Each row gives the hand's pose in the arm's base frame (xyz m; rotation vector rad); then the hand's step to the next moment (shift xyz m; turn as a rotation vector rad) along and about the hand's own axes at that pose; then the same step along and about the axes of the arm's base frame.
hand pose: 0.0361 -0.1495 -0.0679 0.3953 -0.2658 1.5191
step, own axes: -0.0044 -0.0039 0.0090 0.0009 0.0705 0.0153
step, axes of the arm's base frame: 0.0044 -0.0077 0.0060 -0.0691 -0.0050 0.0203
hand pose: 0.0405 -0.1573 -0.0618 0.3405 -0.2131 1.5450
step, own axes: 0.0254 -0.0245 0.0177 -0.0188 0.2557 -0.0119
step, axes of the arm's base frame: 0.0263 0.0179 0.0233 -0.2562 -0.0154 0.0030
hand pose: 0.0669 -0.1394 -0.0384 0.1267 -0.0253 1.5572
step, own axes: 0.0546 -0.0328 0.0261 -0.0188 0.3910 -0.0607
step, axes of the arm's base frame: 0.0352 0.0515 0.0290 -0.3943 -0.0095 -0.0367
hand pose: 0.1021 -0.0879 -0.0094 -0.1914 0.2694 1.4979
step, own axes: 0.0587 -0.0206 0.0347 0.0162 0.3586 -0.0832
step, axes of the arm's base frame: 0.0256 0.0647 0.0151 -0.3615 0.0152 -0.0697
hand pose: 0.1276 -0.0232 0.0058 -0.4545 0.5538 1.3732
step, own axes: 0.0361 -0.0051 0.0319 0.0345 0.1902 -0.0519
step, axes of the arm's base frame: 0.0122 0.0468 0.0030 -0.1898 0.0237 -0.0590
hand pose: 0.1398 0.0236 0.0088 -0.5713 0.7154 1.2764
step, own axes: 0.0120 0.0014 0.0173 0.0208 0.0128 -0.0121
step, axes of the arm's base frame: 0.0030 0.0207 0.0024 -0.0117 0.0072 -0.0235
